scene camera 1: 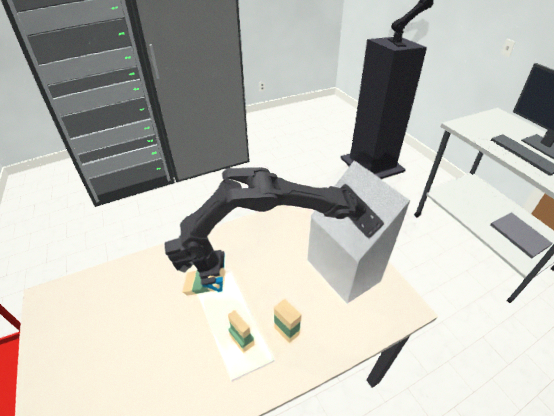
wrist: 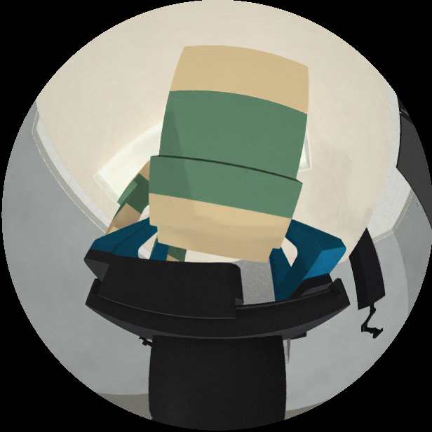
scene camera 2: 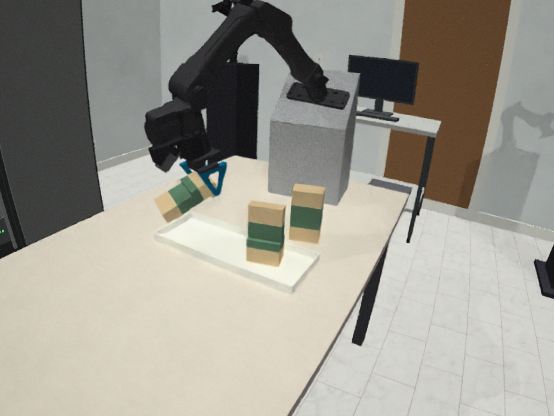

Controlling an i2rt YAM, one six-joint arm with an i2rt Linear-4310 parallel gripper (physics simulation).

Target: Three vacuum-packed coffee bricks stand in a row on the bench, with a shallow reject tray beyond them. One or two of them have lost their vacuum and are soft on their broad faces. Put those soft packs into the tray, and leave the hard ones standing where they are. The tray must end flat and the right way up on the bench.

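Seen in the pictures: gripper, fingertip midpoint: [scene camera 1: 221,282] [scene camera 2: 209,190]; arm's base, link origin: [scene camera 1: 357,210] [scene camera 2: 318,96].
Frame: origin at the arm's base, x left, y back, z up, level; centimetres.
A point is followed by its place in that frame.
Note:
My gripper [scene camera 1: 212,284] @[x -5.9, y -46.3, z -19.4 cm] [scene camera 2: 204,181] @[x -5.9, y -46.3, z -19.4 cm] [wrist: 217,213] is shut on a tan coffee pack with a green band [scene camera 1: 192,284] @[x -9.2, y -55.5, z -19.9 cm] [scene camera 2: 182,196] @[x -7.8, y -53.7, z -18.8 cm] [wrist: 230,132]. The held pack is tilted and raised by the end of the white reject tray [scene camera 1: 220,315] @[x -2.1, y -49.7, z -33.1 cm] [scene camera 2: 210,250] @[x -3.0, y -50.4, z -33.1 cm] [wrist: 122,162] farthest from the standing packs. A second pack [scene camera 1: 240,331] @[x 13.2, y -46.5, z -19.9 cm] [scene camera 2: 266,230] @[x 10.9, y -47.1, z -24.5 cm] [wrist: 134,199] stands on end inside the tray, with a step in its green band. A third pack [scene camera 1: 287,321] @[x 16.2, y -32.4, z -19.5 cm] [scene camera 2: 306,217] @[x 14.0, y -33.1, z -26.2 cm] stands upright on the bench beside the tray. The tray looks flat and right way up.
The grey pedestal [scene camera 1: 332,262] @[x 2.2, y -8.1, z -20.0 cm] [scene camera 2: 307,155] @[x 1.5, y -8.2, z -18.2 cm] that bears the arm stands at the edge of the bench [scene camera 1: 115,340] @[x -7.2, y -86.6, z -33.4 cm] [scene camera 2: 125,310] @[x -2.6, y -77.4, z -33.4 cm]. The third pack is between the pedestal and the tray. A server rack [scene camera 1: 205,95] stands on the floor beyond the bench.

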